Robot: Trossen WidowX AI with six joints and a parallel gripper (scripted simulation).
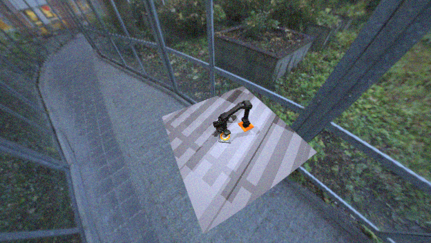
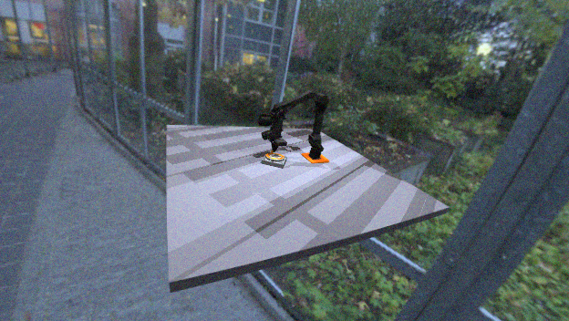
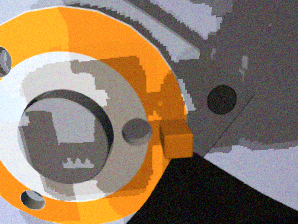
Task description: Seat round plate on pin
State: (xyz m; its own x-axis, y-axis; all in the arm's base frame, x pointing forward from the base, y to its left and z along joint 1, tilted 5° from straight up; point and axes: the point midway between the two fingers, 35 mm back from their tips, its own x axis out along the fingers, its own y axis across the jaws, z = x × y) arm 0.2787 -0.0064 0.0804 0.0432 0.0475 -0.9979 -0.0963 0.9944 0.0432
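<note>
My gripper tip is now 1 cm short of the grey square base, 5 cm to the right of it and 1 cm above it.
</note>
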